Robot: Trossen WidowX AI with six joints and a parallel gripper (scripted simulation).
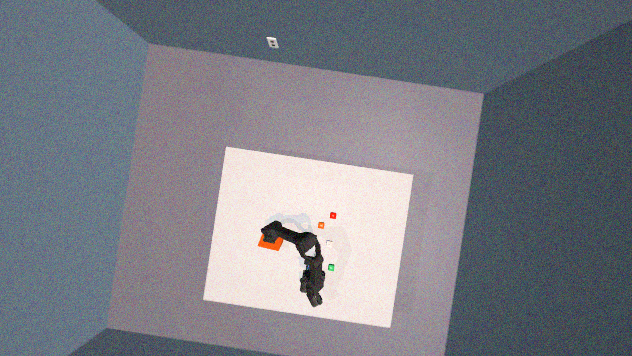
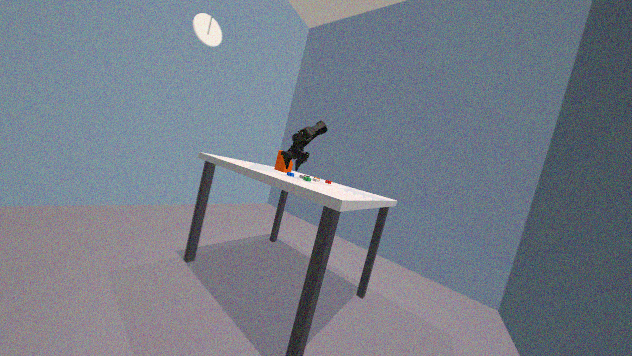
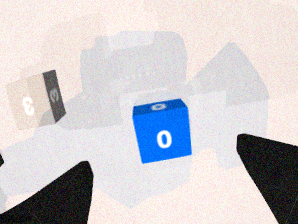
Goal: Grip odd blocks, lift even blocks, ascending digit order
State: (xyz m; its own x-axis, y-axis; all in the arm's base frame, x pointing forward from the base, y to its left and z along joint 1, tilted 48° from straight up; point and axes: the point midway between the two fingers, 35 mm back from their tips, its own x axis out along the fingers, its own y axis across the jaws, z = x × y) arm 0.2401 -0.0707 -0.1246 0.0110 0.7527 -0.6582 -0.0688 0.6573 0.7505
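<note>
Right now the blue block is 30 mm below my gripper tip. Round my gripper tip: white block: 150 mm to the left, 90 mm ahead, 30 mm below; dark grey block: 160 mm to the left, 30 mm below, 10 mm behind; green block: 130 mm ahead, 30 mm below, 20 mm to the left.
</note>
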